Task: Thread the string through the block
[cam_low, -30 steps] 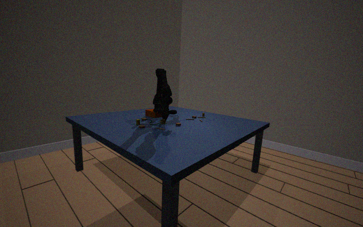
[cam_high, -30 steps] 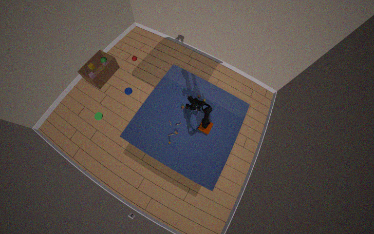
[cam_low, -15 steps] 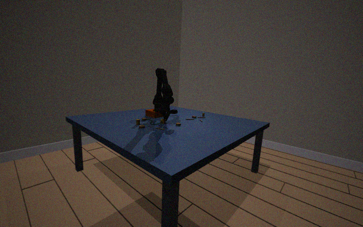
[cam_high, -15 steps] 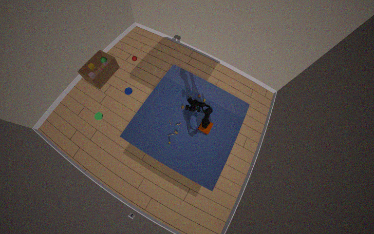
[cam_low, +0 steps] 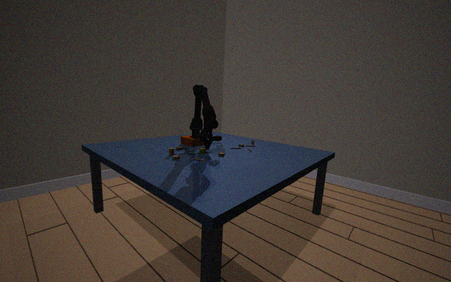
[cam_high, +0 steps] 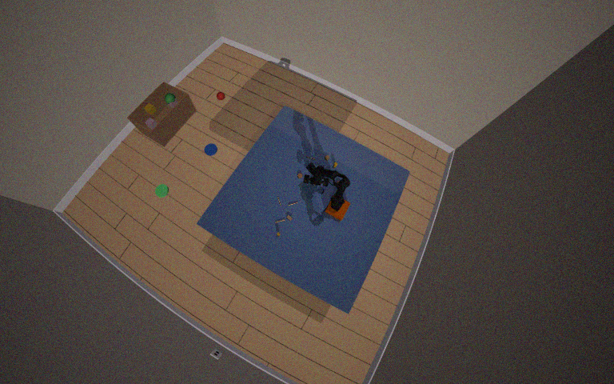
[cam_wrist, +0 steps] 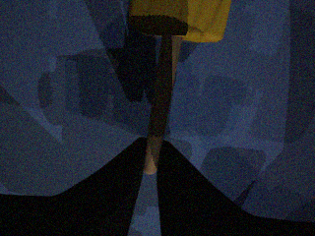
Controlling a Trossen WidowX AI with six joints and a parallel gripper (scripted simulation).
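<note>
My gripper tip is now 60 mm to the left of the yellow wooden block, 30 mm short of it and 10 mm below it. Round my gripper tip: thin wooden stick 40 mm to the right, 20 mm ahead, 10 mm above; then yellow cylinder 250 mm to the right, 30 mm behind, 10 mm above.
</note>
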